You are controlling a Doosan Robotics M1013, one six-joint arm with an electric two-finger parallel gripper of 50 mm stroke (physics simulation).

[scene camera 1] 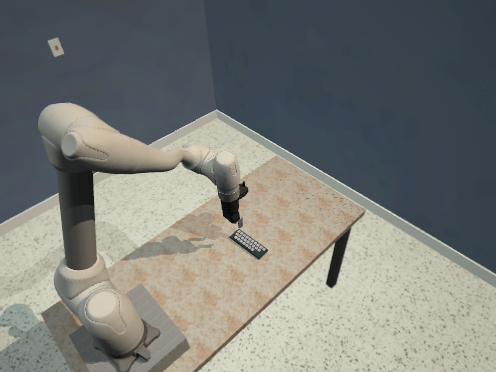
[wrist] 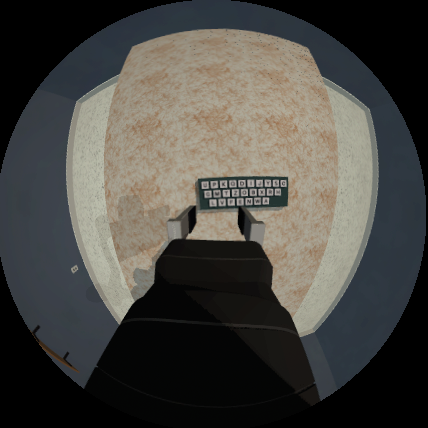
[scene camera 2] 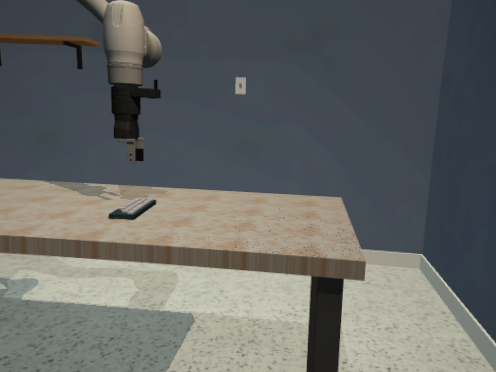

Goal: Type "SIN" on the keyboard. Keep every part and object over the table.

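Pixels of known places: gripper, between the fingertips: [scene camera 1: 236, 223] [wrist: 216, 214] [scene camera 2: 135, 161]; arm's base, origin of its link: [scene camera 1: 127, 339].
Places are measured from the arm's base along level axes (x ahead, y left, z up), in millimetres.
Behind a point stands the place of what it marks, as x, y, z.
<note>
A dark green keyboard [scene camera 1: 248, 243] {648, -91, -77} [scene camera 2: 132, 209] {657, -142, -75} [wrist: 243, 206] with pale lettered keys lies flat on the table [scene camera 1: 300, 200] {1037, -156, -91} [scene camera 2: 280, 220] {1039, -171, -91} [wrist: 220, 100] {864, -80, -91}. In the wrist view, the S key [wrist: 275, 183] {660, -153, -74} is near the right end of the top row. The I key [wrist: 251, 183] {667, -102, -74} is in the same row, right of its middle. The N key [wrist: 248, 201] {633, -91, -74} is in the bottom row. My gripper [scene camera 1: 239, 223] {646, -31, 35} [scene camera 2: 135, 159] {646, -31, 35} [wrist: 216, 214] {646, -31, 35} is open and empty, pointing down. It hangs well above the table, apart from the keyboard. In the wrist view its fingertips show just below the keyboard's left half.
The arm's base stands on a grey block [scene camera 1: 162, 320] {127, -58, 1} at the table's near left end in scene camera 1. A brown wall shelf [scene camera 2: 50, 39] shows behind the arm. The arm's shadow falls on the table beside the keyboard.
</note>
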